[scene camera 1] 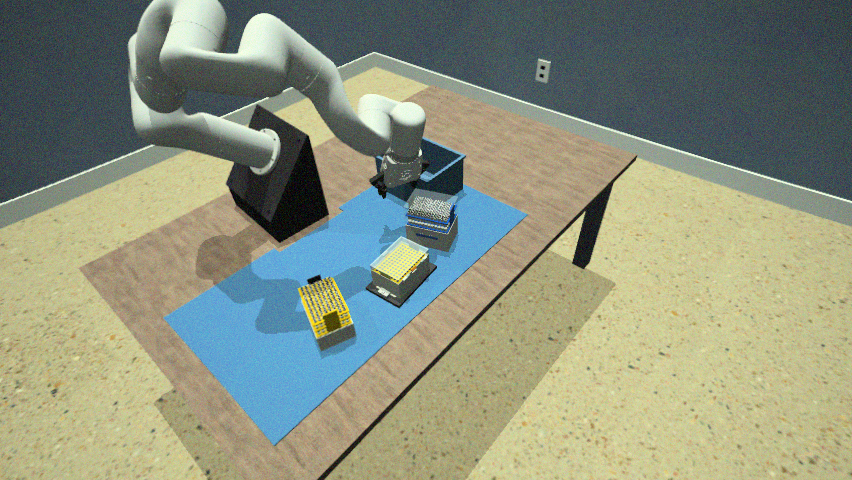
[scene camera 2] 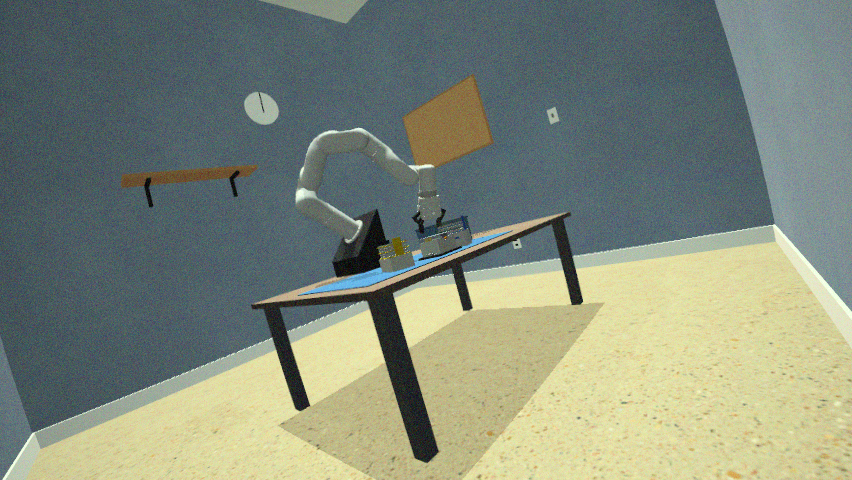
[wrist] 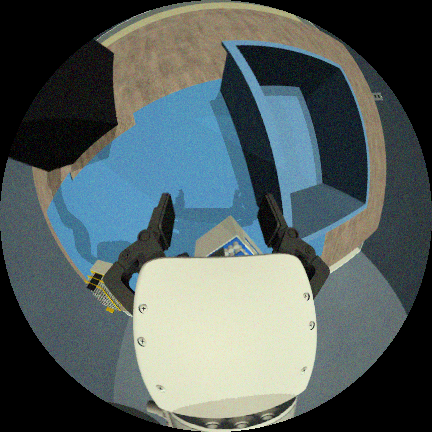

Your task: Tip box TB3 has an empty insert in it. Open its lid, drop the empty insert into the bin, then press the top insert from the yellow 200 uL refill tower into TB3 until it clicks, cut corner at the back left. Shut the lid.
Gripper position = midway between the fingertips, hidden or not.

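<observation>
My gripper (scene camera 1: pixel 397 189), which the wrist view shows too (wrist: pixel 217 203), is open. It touches a blue bin (scene camera 1: pixel 444 175), and I also see the bin in the wrist view (wrist: pixel 301 131). There is a tip box with yellow insert (scene camera 1: pixel 398 272) as well, and scene camera 2 shows that tip box with yellow insert (scene camera 2: pixel 437 245) too.
</observation>
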